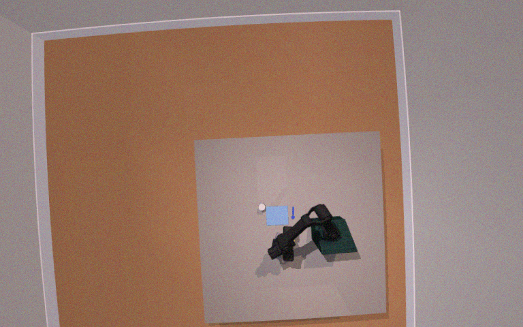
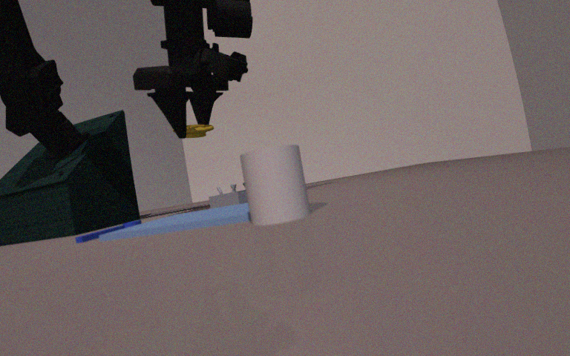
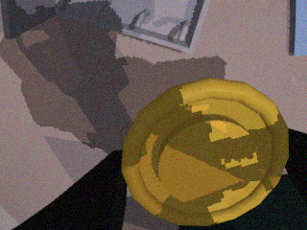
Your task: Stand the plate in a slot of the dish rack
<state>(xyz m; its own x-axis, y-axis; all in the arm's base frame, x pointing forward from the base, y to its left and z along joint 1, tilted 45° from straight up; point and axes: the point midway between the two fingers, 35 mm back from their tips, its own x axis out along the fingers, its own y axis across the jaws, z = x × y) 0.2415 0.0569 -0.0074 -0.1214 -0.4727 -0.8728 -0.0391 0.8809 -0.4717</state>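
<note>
Now: gripper tip 5 cm short of the grey dish rack, 7 cm to the right of it and 11 cm above it. Also, from my gripper tip: yellow plate: 1 cm above; white cylinder: 18 cm ahead, 19 cm to the right, 10 cm below; light blue mat: 7 cm ahead, 12 cm to the right, 13 cm below.
</note>
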